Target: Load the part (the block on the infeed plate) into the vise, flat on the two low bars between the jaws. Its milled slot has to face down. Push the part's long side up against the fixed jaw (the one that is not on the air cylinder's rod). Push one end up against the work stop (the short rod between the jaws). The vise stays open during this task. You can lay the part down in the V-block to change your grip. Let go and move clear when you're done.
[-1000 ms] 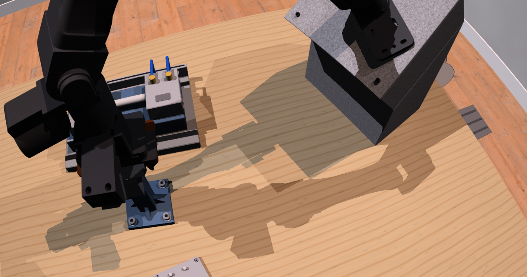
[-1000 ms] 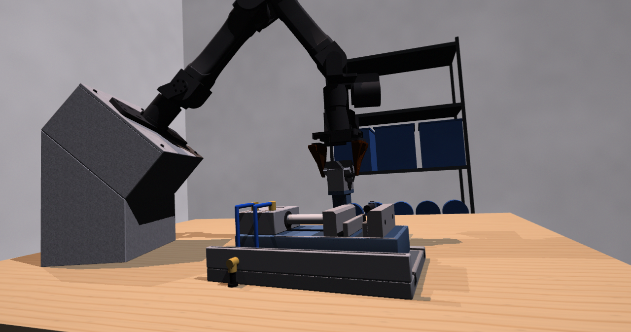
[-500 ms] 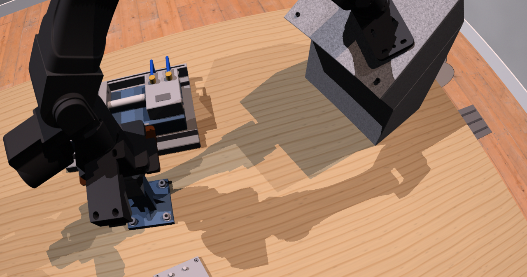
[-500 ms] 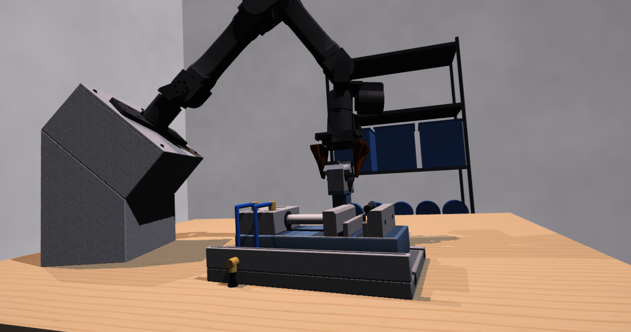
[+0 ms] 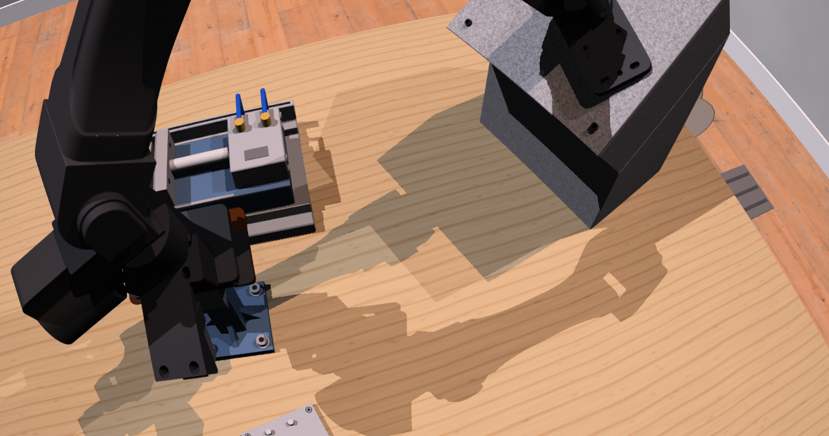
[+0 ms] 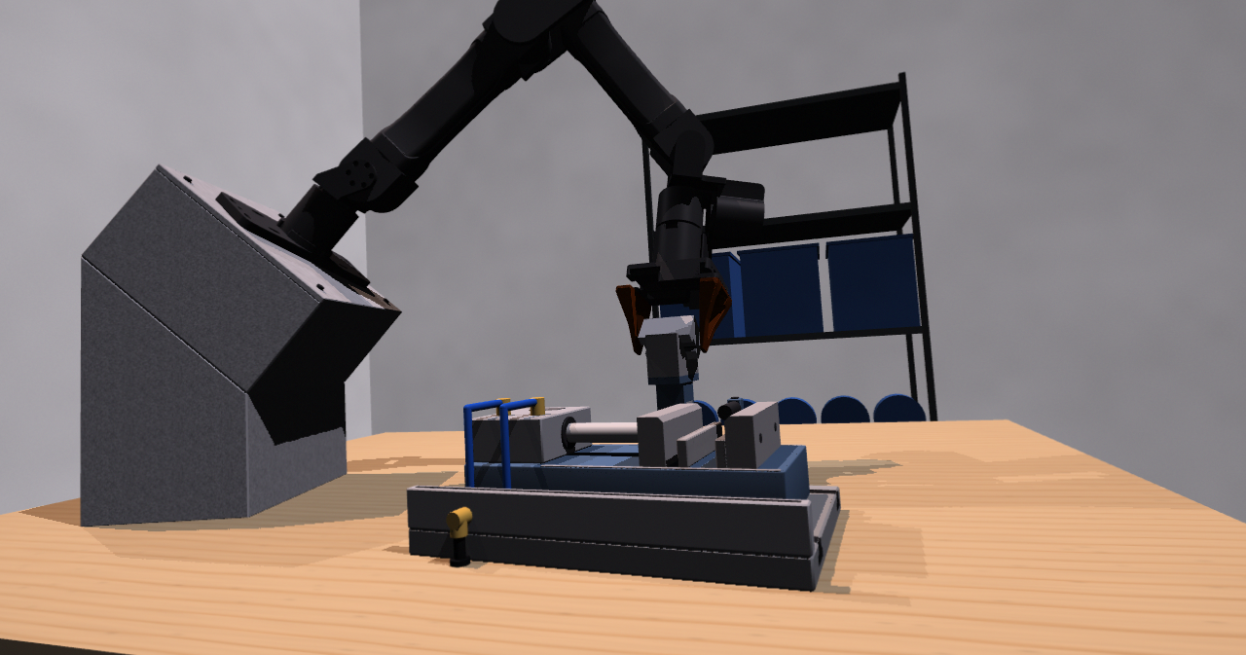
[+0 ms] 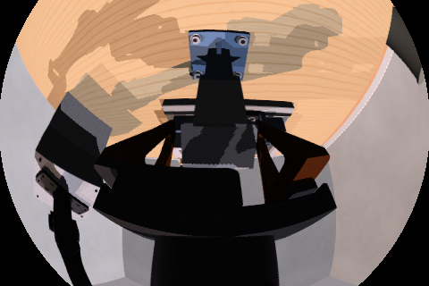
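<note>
My gripper is now 10 mm to the left of the grey part. The rest, counted from my hand: moving jaw: 90 mm ahead, 190 mm to the right, 70 mm below; cylinder rod: 40 mm ahead, 190 mm to the right, 70 mm below; work stop rod: 120 mm ahead, 140 mm to the right, 60 mm below.
</note>
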